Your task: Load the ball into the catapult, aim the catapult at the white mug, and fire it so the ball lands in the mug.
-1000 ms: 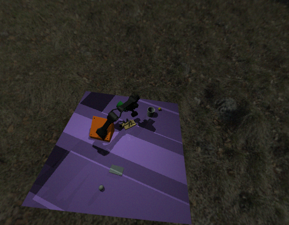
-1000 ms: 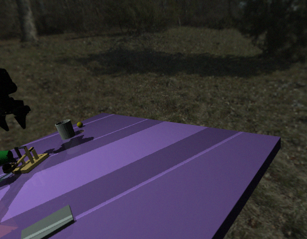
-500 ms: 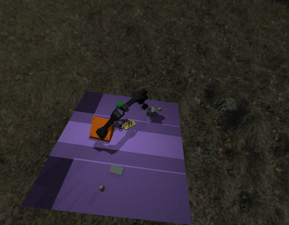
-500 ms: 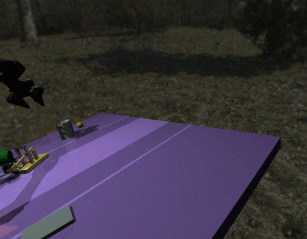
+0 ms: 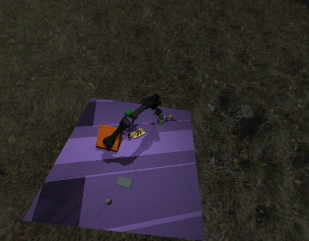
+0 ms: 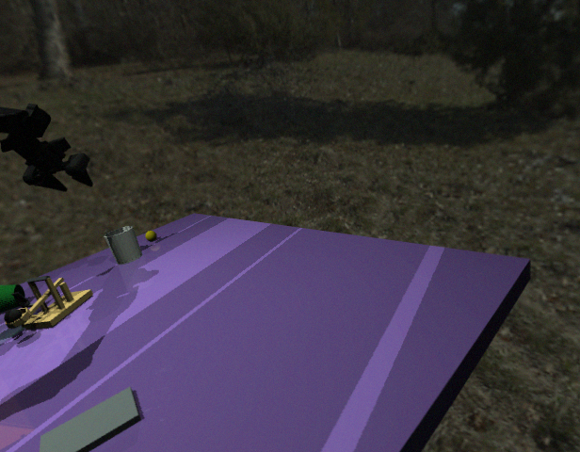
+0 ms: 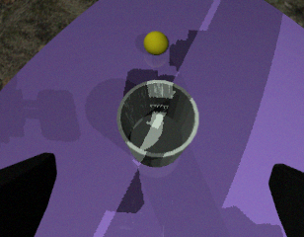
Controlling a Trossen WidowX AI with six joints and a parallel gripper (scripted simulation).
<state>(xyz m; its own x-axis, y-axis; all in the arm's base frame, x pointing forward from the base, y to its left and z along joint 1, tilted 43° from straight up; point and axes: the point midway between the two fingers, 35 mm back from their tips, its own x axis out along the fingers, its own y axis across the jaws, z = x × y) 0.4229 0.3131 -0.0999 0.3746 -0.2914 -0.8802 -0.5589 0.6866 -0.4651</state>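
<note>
The black ball lies 27 cm behind my gripper tip, 20 cm to the right of it and 21 cm below it. Round my gripper tip: yellow ball: 19 cm ahead, 14 cm to the left, 25 cm below; then white mug: 7 cm ahead, 5 cm to the left, 24 cm below; then wooden catapult: 22 cm behind, 15 cm to the right, 22 cm below.
</note>
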